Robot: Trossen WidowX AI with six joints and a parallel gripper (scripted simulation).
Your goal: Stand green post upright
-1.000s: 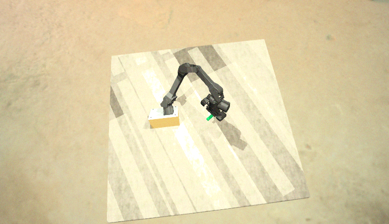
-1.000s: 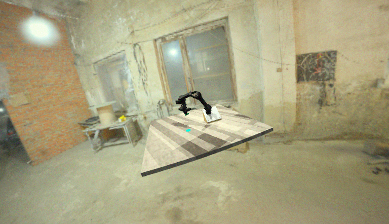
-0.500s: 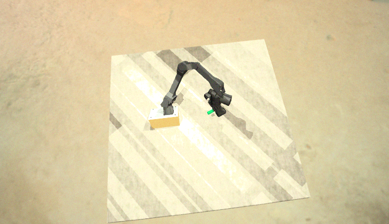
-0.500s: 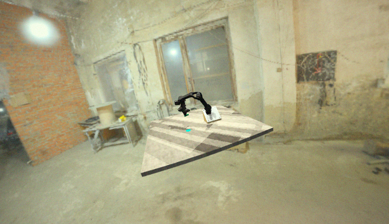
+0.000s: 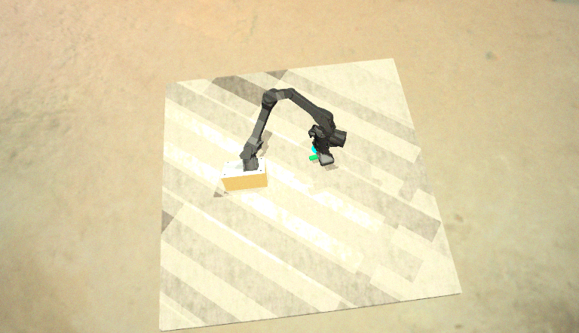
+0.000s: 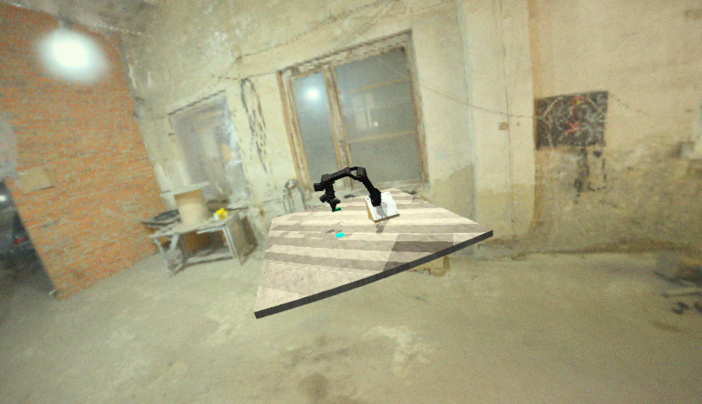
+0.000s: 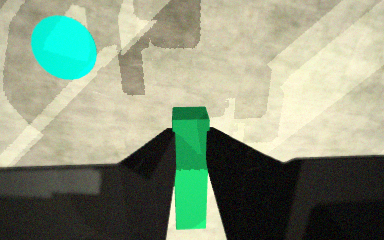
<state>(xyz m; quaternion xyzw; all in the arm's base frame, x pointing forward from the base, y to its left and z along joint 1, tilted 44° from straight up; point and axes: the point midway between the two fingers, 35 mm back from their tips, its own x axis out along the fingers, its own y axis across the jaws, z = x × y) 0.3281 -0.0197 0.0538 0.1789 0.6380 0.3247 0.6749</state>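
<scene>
Right now the cyan circle is 14 cm below my gripper tip and 11 cm to the left of it. From my gripper tip the other things lie so: green post (2 cm behind).
</scene>
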